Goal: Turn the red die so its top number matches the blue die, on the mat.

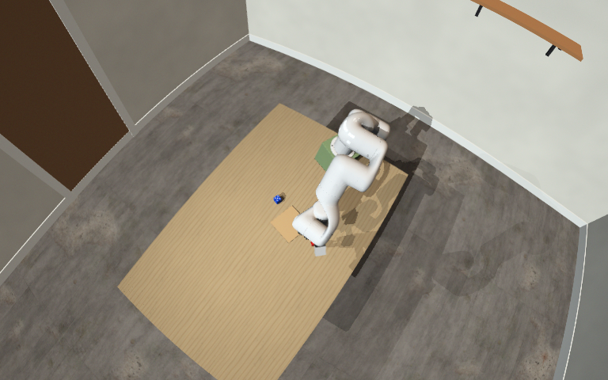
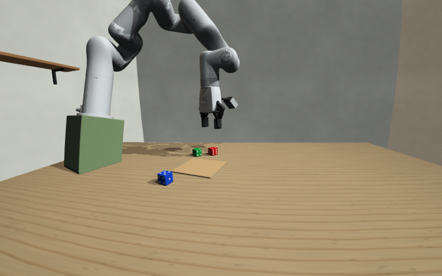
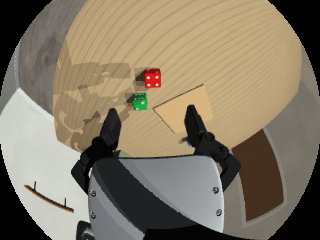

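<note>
My gripper is now 11 cm above the red die. Round my hand: blue die (27 cm to the right, 11 cm below, 9 cm behind); then tan mat (15 cm to the right, 12 cm below, 2 cm behind); then green die (11 cm below, 6 cm behind, 2 cm to the right).
</note>
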